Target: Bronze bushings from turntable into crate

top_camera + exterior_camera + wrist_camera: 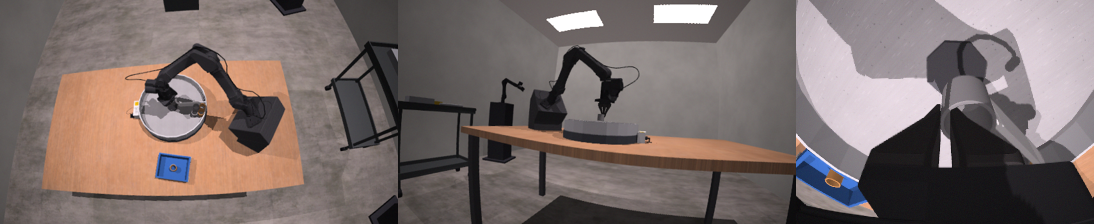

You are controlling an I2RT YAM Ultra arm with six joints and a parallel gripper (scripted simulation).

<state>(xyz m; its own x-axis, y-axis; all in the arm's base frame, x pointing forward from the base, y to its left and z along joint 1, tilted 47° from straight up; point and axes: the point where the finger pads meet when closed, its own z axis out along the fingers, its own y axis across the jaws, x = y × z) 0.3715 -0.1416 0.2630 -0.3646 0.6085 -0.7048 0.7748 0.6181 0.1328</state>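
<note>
Right now the round grey turntable is 1 cm behind my hand, 1 cm to the right of it and 8 cm below it. Also, from my hand: blue crate: 12 cm ahead, 34 cm to the left, 11 cm below.
</note>
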